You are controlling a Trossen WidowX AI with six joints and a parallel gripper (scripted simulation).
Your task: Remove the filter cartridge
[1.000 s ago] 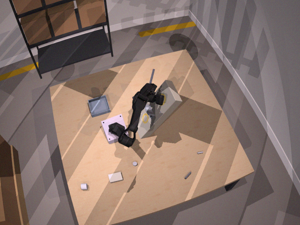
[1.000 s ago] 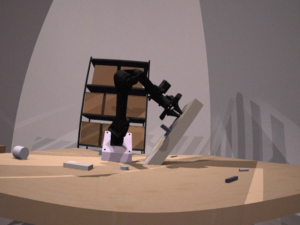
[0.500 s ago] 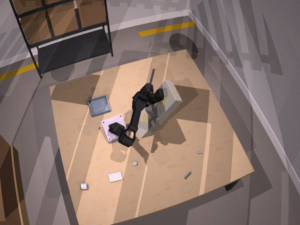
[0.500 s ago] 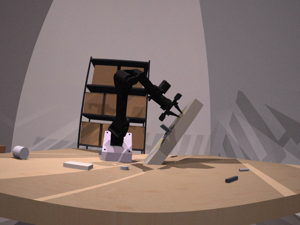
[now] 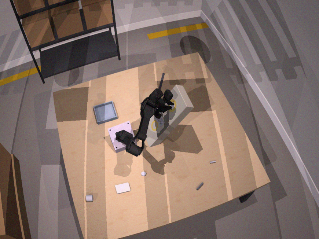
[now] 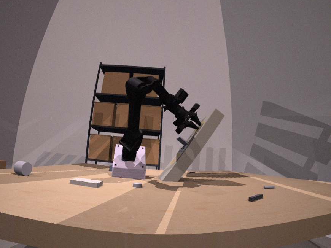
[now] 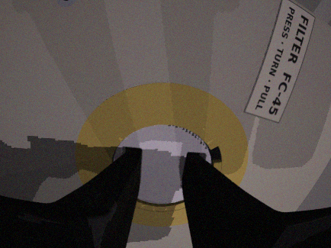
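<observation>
My gripper tip is now 10 mm short of the round grey filter cartridge and 10 mm above it. Also, from my gripper tip: grey tray (390 mm behind, 320 mm to the left, 260 mm below); pin (360 mm to the right, 260 mm below, 130 mm ahead); flat block (490 mm behind, 290 mm to the right, 260 mm below).
</observation>
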